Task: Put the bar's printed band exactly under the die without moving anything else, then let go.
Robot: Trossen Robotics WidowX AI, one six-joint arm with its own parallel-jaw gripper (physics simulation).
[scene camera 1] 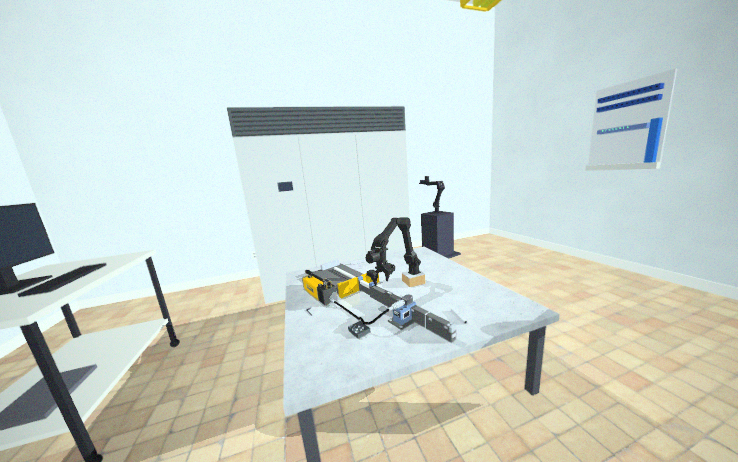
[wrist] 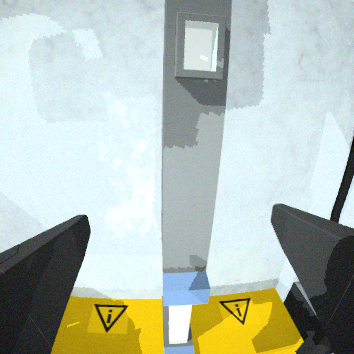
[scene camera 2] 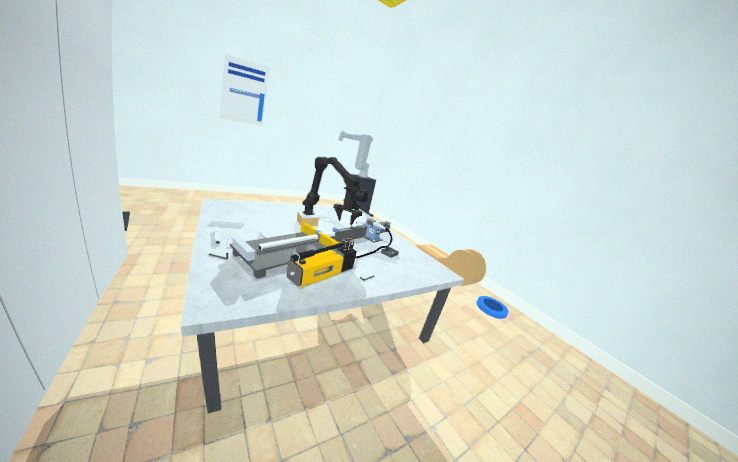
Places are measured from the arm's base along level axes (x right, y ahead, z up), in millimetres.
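Where they show: gripper, fingertip midpoint: [scene camera 1: 381, 283] [wrist: 180, 219] [scene camera 2: 345, 223]; arm's base, origin of the base link: [scene camera 1: 414, 272] [scene camera 2: 308, 213].
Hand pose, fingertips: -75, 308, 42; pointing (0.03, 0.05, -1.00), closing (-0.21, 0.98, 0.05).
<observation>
Each offset is from my fingertips to the top centre of the thing, as dx, dy, dz. "*": to the spot under its first point. Level surfaces: height alone.
The bar appears to be the long white piece {* +398, +67, -34} [scene camera 1: 344, 271] [scene camera 2: 288, 242] lying along the machine's grey bed; a white length [wrist: 179, 325] shows past a blue block {* +71, +19, -19} [wrist: 186, 287] in the wrist view. Its printed band cannot be made out. A blue unit {* -266, +44, -51} [scene camera 1: 403, 314] [scene camera 2: 373, 230] stands at the grey rail {* -31, +24, -55} [scene camera 1: 381, 295] [wrist: 187, 185]; the die cannot be told apart on it. My gripper [scene camera 1: 381, 277] [scene camera 2: 346, 220] [wrist: 180, 219] is open and empty above the rail, near the yellow guard, one finger on each side of the rail in the wrist view.
The yellow guard [scene camera 1: 348, 286] [wrist: 110, 320] rises across the bed. A yellow motor housing {* +372, +339, -48} [scene camera 2: 321, 268] stands beside it. A cable links a small black control box {* -159, +245, -108} [scene camera 1: 358, 328] [scene camera 2: 389, 252]. A square-framed block [wrist: 200, 46] sits on the rail. Hex keys {+697, +17, -78} [scene camera 2: 218, 255] {+145, +399, -104} [scene camera 2: 367, 277] lie on the table {dz -110} [scene camera 1: 337, 370].
</observation>
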